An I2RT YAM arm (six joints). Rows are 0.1 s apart.
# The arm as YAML. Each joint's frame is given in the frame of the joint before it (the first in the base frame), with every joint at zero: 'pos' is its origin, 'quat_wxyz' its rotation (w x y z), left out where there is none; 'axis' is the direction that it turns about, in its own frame. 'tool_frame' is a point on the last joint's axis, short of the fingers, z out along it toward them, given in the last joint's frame.
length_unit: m
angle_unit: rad
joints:
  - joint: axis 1
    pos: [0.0, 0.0, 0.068]
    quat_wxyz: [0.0, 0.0, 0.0, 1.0]
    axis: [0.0, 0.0, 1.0]
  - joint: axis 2
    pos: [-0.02, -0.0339, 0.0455]
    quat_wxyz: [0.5, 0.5, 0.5, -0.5]
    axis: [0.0, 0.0, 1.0]
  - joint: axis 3
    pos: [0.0, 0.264, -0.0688]
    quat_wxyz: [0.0, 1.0, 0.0, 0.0]
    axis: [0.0, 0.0, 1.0]
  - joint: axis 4
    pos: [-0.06, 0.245, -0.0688]
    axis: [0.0, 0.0, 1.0]
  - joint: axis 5
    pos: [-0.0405, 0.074, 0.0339]
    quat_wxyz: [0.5, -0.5, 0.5, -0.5]
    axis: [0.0, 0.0, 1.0]
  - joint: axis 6
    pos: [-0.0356, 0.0, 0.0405]
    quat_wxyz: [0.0, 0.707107, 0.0, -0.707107]
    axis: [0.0, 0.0, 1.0]
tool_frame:
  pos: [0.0, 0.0, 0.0]
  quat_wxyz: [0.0, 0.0, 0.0, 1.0]
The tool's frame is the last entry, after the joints.
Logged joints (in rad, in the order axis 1, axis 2, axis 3, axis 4, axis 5, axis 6), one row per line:
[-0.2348, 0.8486, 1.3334, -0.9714, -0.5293, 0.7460]
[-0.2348, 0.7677, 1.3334, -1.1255, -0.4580, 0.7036]
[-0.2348, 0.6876, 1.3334, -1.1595, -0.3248, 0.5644]
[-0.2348, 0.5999, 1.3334, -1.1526, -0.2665, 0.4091]
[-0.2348, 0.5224, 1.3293, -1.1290, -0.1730, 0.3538]
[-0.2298, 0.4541, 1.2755, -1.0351, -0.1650, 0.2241]
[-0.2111, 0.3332, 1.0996, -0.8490, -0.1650, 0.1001]
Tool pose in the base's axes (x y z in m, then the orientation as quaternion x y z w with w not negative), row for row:
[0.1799, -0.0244, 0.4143, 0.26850, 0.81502, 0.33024, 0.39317]
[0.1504, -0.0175, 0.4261, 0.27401, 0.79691, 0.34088, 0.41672]
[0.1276, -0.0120, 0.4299, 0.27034, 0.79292, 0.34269, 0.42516]
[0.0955, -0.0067, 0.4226, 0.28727, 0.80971, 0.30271, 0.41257]
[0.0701, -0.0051, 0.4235, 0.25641, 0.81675, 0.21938, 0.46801]
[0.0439, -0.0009, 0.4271, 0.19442, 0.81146, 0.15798, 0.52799]
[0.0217, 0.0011, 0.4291, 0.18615, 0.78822, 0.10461, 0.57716]
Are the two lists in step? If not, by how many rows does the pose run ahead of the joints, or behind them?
The pose runs 2 rows behind the joints: the pose in row i belongs to the joints in row i - 2.
